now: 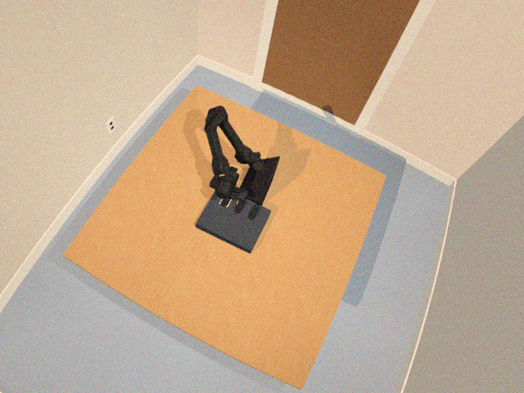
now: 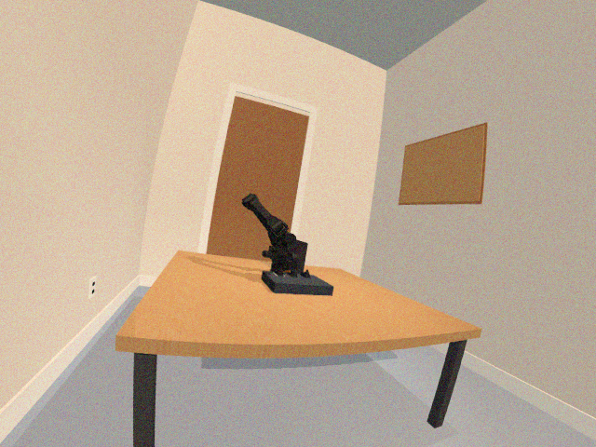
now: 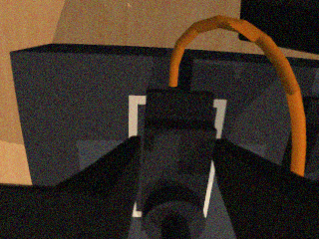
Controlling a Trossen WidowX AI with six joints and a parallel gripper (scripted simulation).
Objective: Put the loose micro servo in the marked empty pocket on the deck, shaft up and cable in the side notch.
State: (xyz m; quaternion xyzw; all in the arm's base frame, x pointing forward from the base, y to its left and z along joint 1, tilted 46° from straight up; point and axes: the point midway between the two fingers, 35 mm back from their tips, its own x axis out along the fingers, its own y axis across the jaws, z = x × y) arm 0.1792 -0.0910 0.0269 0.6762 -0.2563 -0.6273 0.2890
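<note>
Right now the deck is 12 cm ahead of my gripper tip, 8 cm to the left of it and 3 cm below it.
</note>
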